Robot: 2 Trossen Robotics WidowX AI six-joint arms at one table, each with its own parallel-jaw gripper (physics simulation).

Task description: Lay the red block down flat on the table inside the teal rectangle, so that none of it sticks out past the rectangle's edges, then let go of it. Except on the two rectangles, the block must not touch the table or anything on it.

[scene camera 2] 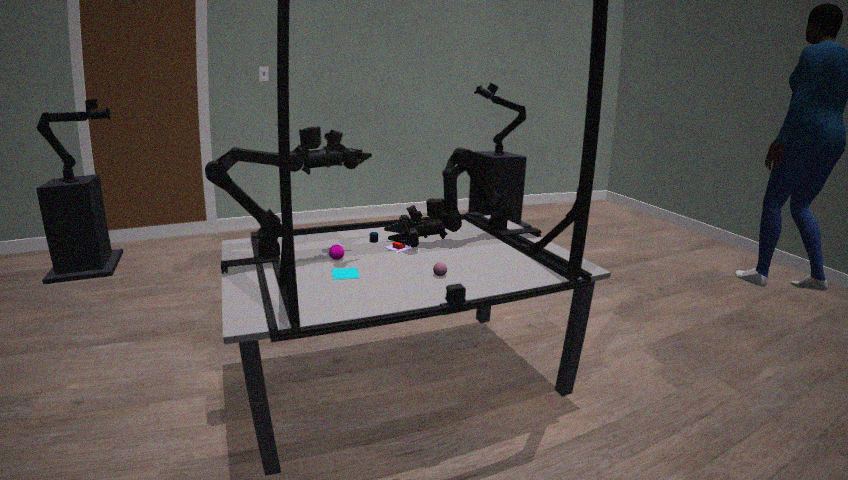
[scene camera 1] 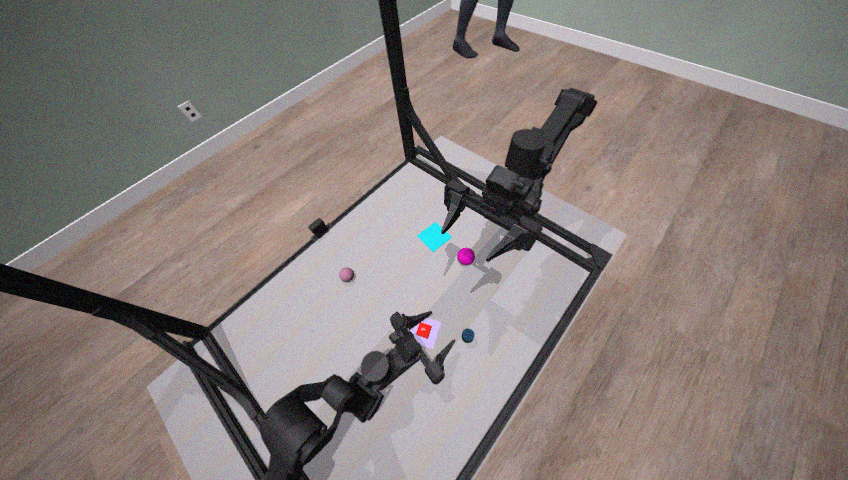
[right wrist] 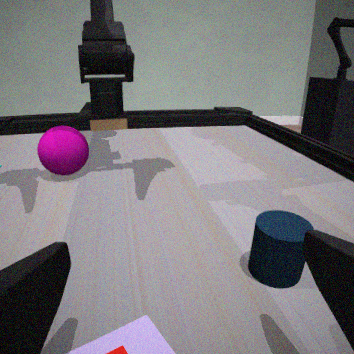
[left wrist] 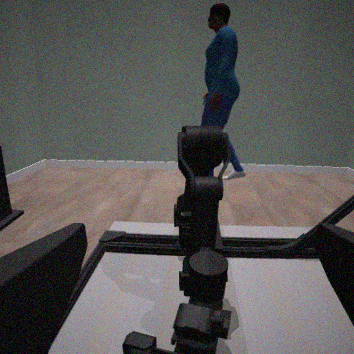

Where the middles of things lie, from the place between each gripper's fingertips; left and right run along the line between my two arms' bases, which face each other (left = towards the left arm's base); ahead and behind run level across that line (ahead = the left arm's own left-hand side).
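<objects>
With the lilac rectangle [right wrist: 142, 328], my right hand is 5 cm above it, 4 cm past it and 4 cm to the left of it. The magenta ball [right wrist: 62, 149] is 21 cm to the left of my right hand, 7 cm behind it and 2 cm below it, whereas the dark blue cylinder [right wrist: 275, 259] is 6 cm ahead of that same right hand, 3 cm below it and 2 cm to the left of it. Going by its middle, the magenta ball is nearer to my right hand than to my left hand.
The dark blue cylinder is 33 cm below my left hand, 7 cm ahead of it and 5 cm to the right of it. I find the magenta ball 13 cm to the left of my left hand, 6 cm behind it and 32 cm below it. As for the lilac rectangle, it is 34 cm below my left hand, 11 cm to the right of it and 3 cm behind it.
</objects>
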